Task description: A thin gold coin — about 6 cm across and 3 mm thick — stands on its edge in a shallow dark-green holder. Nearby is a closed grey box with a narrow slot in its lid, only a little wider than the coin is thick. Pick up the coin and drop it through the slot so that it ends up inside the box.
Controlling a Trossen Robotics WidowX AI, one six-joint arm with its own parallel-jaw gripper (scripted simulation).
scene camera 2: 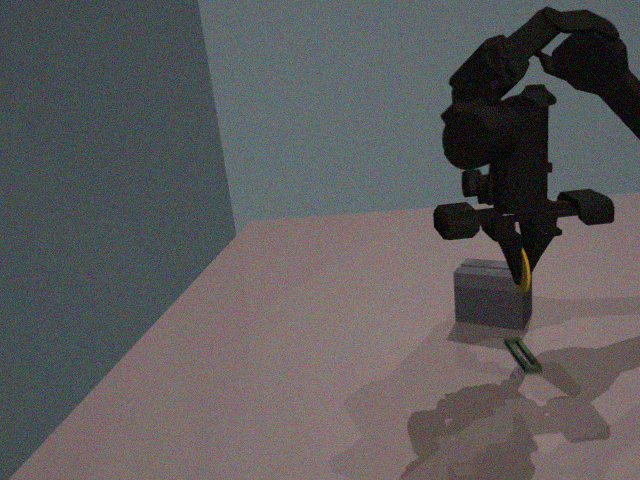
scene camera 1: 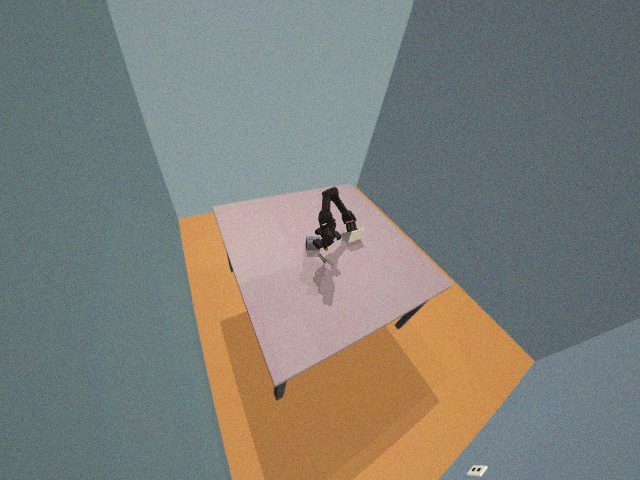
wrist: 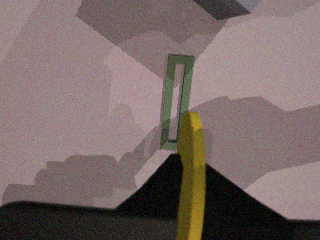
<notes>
My gripper [scene camera 2: 520, 283] holds a gold coin.
My gripper also shows in the wrist view [wrist: 181, 163].
</notes>
